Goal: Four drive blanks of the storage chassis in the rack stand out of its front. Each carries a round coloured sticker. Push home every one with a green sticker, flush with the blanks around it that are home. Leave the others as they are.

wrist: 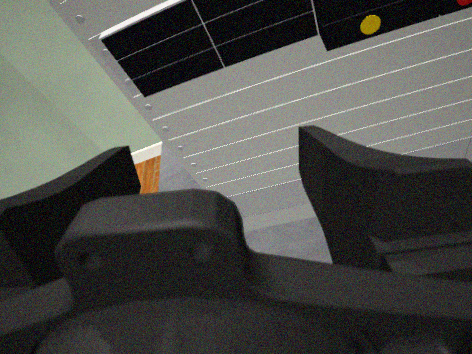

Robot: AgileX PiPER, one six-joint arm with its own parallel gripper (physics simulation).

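A black drive blank [345, 36] with a round yellow sticker [370, 24] stands out of the chassis front at the upper right. Part of a red sticker [465, 2] shows at the top right edge; its blank is mostly cut off. To the left, several black blanks [172, 67] without stickers lie flush with one another. A green sticker does not show in this view. My gripper [215, 157] is open, its two black fingers wide apart with no object between them. In the picture it lies below the row of blanks and is apart from them.
Grey rack panels [260, 95] with thin bright seams run below the chassis. The rack's side rail with round screws [148, 107] slants down on the left. Beyond it are a pale green wall [60, 110], a white skirting [148, 150] and a strip of brown wooden floor [150, 175].
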